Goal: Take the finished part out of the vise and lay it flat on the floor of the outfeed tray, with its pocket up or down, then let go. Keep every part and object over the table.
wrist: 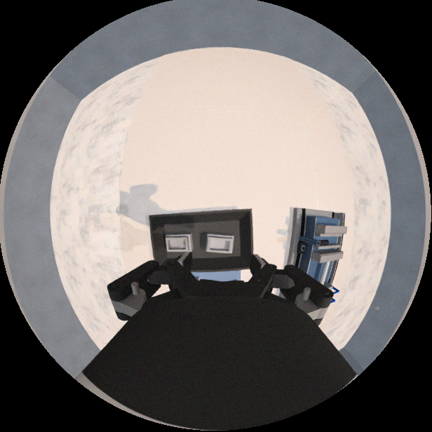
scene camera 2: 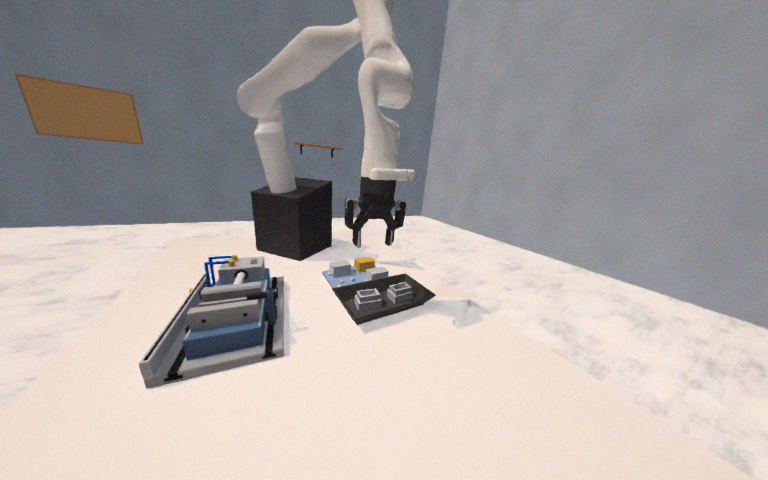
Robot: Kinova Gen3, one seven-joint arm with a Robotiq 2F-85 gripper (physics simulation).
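Where they show: gripper, between the fingertips: (scene camera 2: 373, 245); arm's base, origin of its link: (scene camera 2: 283, 189).
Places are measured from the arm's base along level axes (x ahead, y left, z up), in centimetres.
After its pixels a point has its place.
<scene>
My gripper (scene camera 2: 373, 244) @[x 51.6, y 9.3, z -7.1 cm] (wrist: 221, 261) is open and empty, high above the table behind the outfeed tray in the scene view. The black outfeed tray (scene camera 2: 362, 317) @[x 57.5, y 4.1, z -21.0 cm] (wrist: 200, 215) holds two grey parts with pockets up. One part (scene camera 2: 368, 300) @[x 52.0, y 8.8, z -21.3 cm] (wrist: 220, 243) lies flat on its floor, and the other part (scene camera 2: 399, 292) @[x 53.0, y 17.7, z -20.8 cm] (wrist: 178, 243) lies flat beside it, apart. The blue vise (scene camera 2: 223, 339) @[x 52.8, y -20.3, z -20.0 cm] (wrist: 315, 225) stands on a grey base, to the left in the scene view and to the right in the wrist view. No part shows between its grey jaws.
A blue plate (scene camera 2: 334, 277) @[x 32.6, y 7.7, z -23.8 cm] (wrist: 220, 275) behind the tray bears two grey blocks and a yellow block (scene camera 2: 364, 264) @[x 32.5, y 18.4, z -21.2 cm]. Blue bent tubes (scene camera 2: 209, 270) @[x 31.3, y -23.0, z -15.9 cm] stand at the vise's rear end. The black robot pedestal (scene camera 2: 291, 220) @[x 10.6, y 0.1, z -9.8 cm] stands farther back.
</scene>
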